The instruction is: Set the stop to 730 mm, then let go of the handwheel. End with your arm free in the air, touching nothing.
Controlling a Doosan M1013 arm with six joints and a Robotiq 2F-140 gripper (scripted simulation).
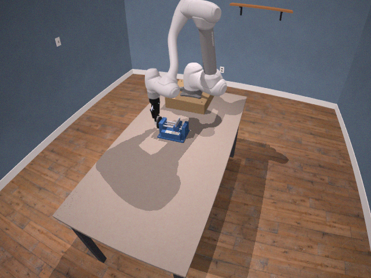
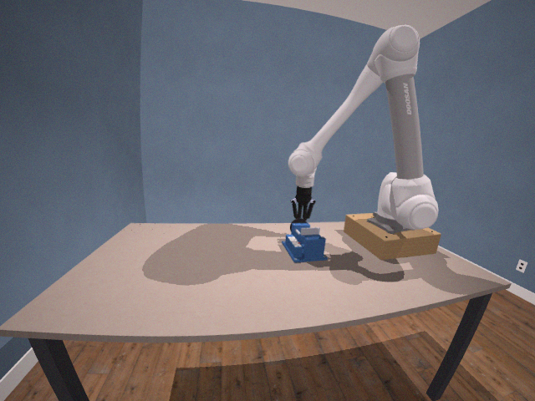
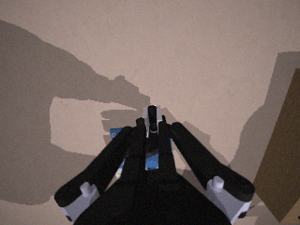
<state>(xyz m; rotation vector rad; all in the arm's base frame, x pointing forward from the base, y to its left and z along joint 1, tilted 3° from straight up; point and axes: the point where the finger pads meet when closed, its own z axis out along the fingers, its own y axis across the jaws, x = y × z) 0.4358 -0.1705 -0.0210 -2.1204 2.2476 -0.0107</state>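
Right now my hand is 2 cm to the right of the black handwheel, 1 cm short of it and 1 cm above it. The rest, counted from my hand: grey stop block (18 cm to the left, 5 cm ahead, 2 cm above).
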